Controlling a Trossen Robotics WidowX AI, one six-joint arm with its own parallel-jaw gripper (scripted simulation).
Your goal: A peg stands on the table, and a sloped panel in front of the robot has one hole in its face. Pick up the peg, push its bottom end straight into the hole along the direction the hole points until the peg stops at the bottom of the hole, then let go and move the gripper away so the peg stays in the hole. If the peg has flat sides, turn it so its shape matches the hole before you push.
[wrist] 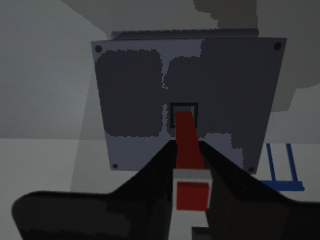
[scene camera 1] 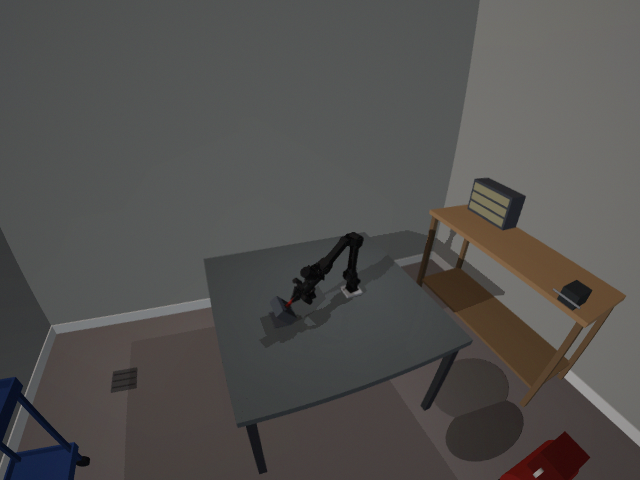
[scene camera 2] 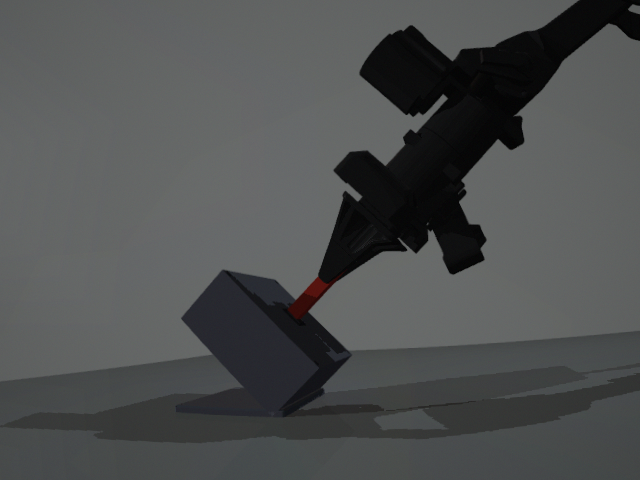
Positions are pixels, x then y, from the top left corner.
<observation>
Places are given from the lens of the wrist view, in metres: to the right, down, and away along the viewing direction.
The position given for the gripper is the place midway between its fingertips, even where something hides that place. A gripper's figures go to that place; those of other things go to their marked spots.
gripper [wrist: 186, 147]: 0.01, 0.02, 0.11
red square peg [wrist: 192, 184]: 0.01, 0.03, 0.07
sloped grey panel [wrist: 233, 80]: 0.05, -0.03, 0.13
The marked spots on the red square peg and the sloped grey panel are 0.09 m apart.
</observation>
